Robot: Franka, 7 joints.
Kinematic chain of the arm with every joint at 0, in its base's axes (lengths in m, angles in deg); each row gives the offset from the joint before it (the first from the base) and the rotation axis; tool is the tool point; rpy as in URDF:
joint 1: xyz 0 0 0.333 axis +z
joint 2: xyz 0 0 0 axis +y
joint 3: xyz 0 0 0.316 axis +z
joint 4: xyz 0.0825 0 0 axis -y
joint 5: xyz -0.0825 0 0.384 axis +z
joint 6: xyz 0 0 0 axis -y
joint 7: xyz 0.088 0 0 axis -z
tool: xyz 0 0 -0.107 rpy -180 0 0
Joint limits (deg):
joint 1: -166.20..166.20
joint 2: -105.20..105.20
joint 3: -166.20..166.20
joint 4: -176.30..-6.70
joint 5: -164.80..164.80
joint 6: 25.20..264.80
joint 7: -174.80..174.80
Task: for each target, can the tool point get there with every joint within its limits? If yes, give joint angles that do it. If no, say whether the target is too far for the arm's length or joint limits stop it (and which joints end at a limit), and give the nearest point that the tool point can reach.
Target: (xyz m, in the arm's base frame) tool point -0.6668 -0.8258 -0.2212
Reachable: no: too far | nearest point -0.4777 -0.5917 -0.0641 | short by 0.339 m
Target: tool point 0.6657 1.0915 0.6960
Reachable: no: too far | nearest point 0.4297 0.7046 0.5673 | short by 0.471 m
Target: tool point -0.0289 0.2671 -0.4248
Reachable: no: joint limits stop it (at a limit: joint 2) | nearest point -0.0291 0.2687 -0.3606 | short by 0.064 m
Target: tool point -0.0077 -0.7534 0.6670
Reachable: yes | joints 53.92 -74.98 -70.08 -55.55 82.60 138.58 -118.48
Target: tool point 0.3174 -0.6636 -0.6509
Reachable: no: too far | nearest point 0.2328 -0.4868 -0.2949 | short by 0.406 m
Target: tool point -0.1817 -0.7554 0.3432
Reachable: yes | joints -85.53 89.25 -109.92 -44.33 -36.33 222.77 -64.49
